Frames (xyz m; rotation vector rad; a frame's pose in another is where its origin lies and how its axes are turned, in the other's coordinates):
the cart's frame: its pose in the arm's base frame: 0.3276 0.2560 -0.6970 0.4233 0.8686 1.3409
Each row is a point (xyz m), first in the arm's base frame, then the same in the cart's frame.
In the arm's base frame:
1: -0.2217 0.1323 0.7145
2: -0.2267 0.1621 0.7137
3: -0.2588 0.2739 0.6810
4: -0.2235 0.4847 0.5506
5: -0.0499 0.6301 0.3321
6: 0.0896 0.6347 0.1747
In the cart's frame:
1: -0.5340 1.3487 0.4529
2: -0.5053 1.3579 0.4548
3: -0.3885 1.3800 0.4332
4: -0.1488 1.3089 0.4208
5: 0.0534 1.0688 0.4431
6: 0.1033 0.8645 0.4492

